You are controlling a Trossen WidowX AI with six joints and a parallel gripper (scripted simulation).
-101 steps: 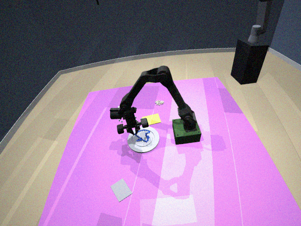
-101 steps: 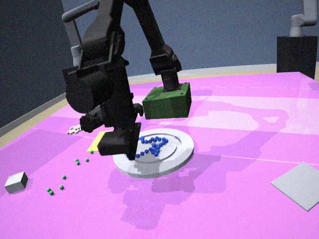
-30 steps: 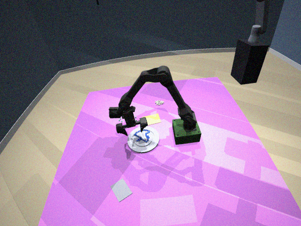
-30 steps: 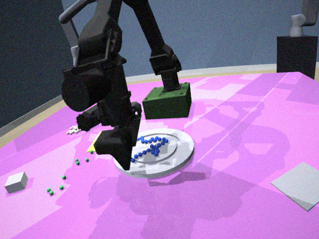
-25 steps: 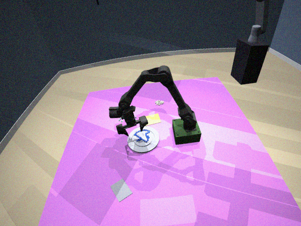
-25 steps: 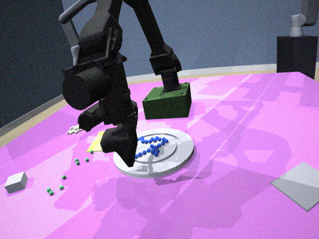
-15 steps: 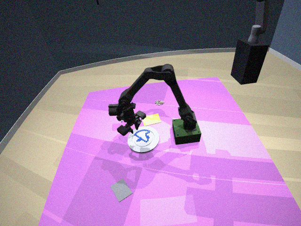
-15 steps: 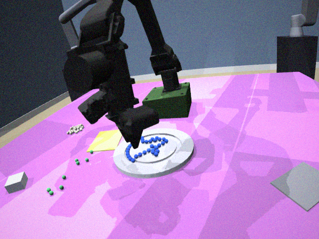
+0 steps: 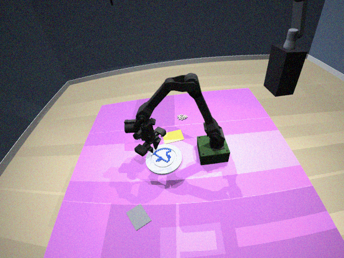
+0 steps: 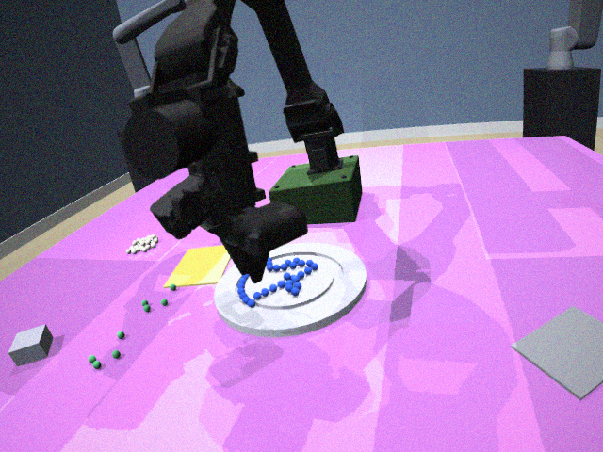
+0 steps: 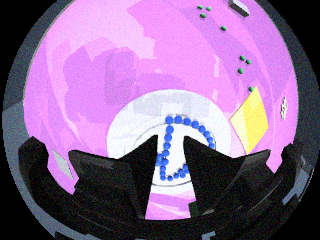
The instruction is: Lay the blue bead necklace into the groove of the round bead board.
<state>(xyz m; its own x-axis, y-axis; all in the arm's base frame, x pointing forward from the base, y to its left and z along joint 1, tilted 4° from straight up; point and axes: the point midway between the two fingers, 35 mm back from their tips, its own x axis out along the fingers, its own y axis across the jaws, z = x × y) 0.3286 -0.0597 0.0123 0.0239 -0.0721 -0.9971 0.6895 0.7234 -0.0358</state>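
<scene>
Now: gripper tip 5 cm past the round white bead board, 3 cm to the right of it and 3 cm above it. Round my gripper tip: yellow sheet: 11 cm behind, 13 cm to the right, 4 cm below; grey tile: 10 cm ahead, 34 cm to the left, 4 cm below; cube: 10 cm ahead, 30 cm to the right, 3 cm below.
</scene>
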